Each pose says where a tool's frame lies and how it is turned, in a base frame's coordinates. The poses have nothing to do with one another.
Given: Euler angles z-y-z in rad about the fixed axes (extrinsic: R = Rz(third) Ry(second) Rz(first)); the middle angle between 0 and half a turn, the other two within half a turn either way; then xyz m.
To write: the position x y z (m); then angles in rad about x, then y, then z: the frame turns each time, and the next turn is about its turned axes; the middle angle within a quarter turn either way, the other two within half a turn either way. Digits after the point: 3 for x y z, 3 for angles.
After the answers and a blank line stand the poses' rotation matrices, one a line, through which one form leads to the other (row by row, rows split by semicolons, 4 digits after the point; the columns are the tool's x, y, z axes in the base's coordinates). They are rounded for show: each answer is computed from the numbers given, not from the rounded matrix.
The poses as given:
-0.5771 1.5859 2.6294 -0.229 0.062 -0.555
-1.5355 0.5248 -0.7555 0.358 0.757 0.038
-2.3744 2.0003 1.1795 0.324 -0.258 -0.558
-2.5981 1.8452 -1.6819 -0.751 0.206 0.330
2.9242 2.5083 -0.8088 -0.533 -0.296 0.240
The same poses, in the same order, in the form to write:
-0.229 0.062 -0.555 -1.602 -1.058 0.967
0.358 0.757 0.038 0.378 0.373 -2.363
0.324 -0.258 -0.558 -2.031 0.354 -0.633
-0.751 0.206 0.330 1.847 -0.107 2.145
-0.533 -0.296 0.240 2.653 0.421 0.698

0.2784 -0.4035 -0.8716; 0.4694 -0.7345 0.4900; -0.8380 -0.5455 -0.0151
-0.6630 0.6538 0.3647; -0.7484 -0.5673 -0.3435; -0.0177 -0.5007 0.8654
0.7560 0.5552 0.3467; 0.0124 -0.5417 0.8405; 0.6545 -0.6311 -0.4164
-0.5397 -0.8351 -0.1067; -0.1732 0.2342 -0.9567; 0.8239 -0.4978 -0.2710
0.6994 -0.5864 0.4086; -0.4205 -0.7999 -0.4281; 0.5779 0.1276 -0.8061

